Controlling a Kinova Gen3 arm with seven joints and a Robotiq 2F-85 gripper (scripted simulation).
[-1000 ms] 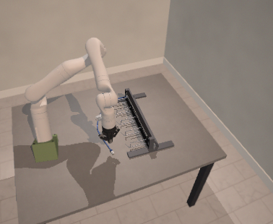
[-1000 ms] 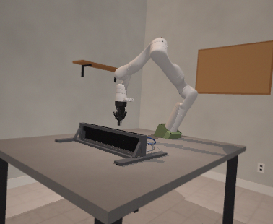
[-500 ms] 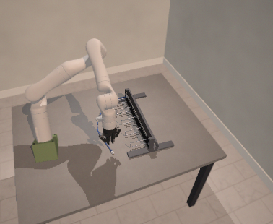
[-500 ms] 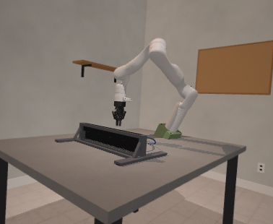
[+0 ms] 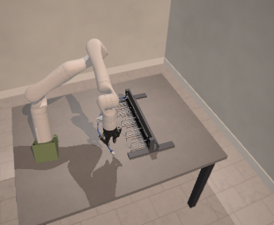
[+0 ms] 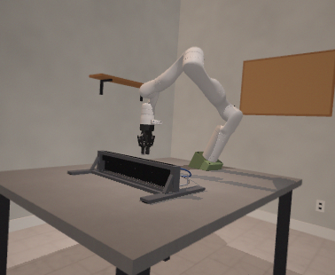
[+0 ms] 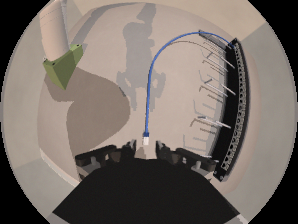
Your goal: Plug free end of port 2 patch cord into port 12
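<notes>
Now: the white plug 90 mm below my hand and 10 mm to the right of it.
</notes>
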